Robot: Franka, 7 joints.
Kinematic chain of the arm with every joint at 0, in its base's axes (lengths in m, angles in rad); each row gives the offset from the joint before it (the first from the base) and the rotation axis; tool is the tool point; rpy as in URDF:
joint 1: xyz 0 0 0.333 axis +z
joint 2: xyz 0 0 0 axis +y
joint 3: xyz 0 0 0.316 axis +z
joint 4: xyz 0.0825 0 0 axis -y
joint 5: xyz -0.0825 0 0.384 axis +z
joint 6: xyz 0 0 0 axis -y
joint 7: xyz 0.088 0 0 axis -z
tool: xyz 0 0 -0.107 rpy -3.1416 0 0
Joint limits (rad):
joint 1: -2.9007..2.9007
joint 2: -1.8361..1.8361
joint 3: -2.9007..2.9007
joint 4: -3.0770..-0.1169
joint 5: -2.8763..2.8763
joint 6: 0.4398..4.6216
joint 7: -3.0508..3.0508
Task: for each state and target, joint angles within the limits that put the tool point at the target. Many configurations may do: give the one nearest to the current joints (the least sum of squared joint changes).
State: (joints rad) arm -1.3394 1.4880 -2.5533 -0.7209 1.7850 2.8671 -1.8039
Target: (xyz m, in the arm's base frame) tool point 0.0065 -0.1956 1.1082
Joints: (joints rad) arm -1.2582 0.8827 -2.8944 -1.0193 1.8086 2.9568 -1.8039
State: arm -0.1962 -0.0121 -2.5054 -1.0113 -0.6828 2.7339 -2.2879
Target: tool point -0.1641 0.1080 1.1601
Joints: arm -0.9280 0.1465 -2.9007 -0.5878 -0.7189 2.3683 -2.2879
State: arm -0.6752 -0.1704 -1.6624 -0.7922 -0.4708 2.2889 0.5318
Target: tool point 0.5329 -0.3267 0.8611
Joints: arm 0.1601 0.4440 -1.0810 -0.8930 -0.4214 2.2003 0.5318
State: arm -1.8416 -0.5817 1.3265 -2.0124 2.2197 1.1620 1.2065
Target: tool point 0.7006 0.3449 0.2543
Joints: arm -2.0744 -1.3956 1.8176 -1.2493 2.3767 1.5704 1.2065
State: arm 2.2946 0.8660 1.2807 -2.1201 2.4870 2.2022 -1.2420
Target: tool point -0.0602 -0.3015 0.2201
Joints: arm 2.4751 0.9911 1.4633 -2.9535 2.4583 2.3245 -1.2420
